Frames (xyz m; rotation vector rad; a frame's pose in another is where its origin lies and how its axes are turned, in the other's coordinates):
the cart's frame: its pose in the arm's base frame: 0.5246 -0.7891 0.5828 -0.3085 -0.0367 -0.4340
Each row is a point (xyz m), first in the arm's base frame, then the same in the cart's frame.
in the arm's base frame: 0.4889 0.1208 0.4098
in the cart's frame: -0.4211 0.8185 0.1087
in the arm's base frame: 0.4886 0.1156 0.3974
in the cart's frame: -0.4205 0.8174 0.0953
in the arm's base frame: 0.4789 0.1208 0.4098
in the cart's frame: -0.4302 0.8143 0.1084
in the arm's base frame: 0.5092 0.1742 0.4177
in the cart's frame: -0.4237 0.8708 0.1330
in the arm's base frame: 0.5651 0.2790 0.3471
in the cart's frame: -0.4229 1.0047 0.0990
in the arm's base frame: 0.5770 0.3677 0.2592
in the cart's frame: -0.4571 1.1113 0.0424
